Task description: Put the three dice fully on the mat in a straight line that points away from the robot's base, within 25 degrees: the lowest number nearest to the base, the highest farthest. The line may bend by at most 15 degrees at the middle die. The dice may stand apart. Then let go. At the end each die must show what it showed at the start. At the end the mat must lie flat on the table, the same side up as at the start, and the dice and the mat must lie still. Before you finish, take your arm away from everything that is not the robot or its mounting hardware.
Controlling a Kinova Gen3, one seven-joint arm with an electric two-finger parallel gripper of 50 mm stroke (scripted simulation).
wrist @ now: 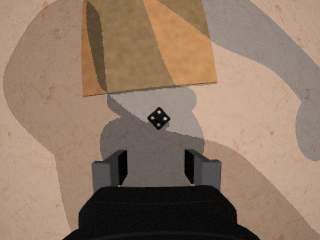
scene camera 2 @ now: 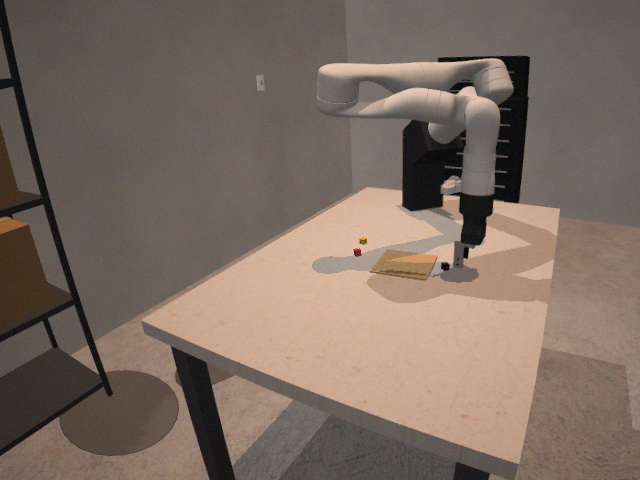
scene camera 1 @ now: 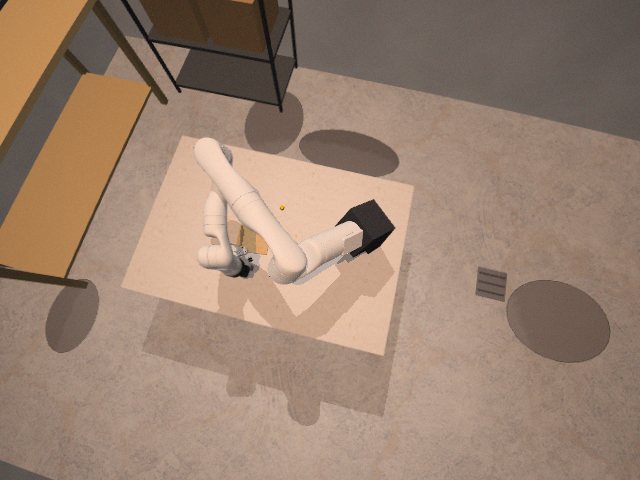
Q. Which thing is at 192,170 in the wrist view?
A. My gripper.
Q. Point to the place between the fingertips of my gripper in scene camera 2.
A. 460,262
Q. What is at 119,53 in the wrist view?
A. A tan mat.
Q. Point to a tan mat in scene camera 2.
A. At 410,265
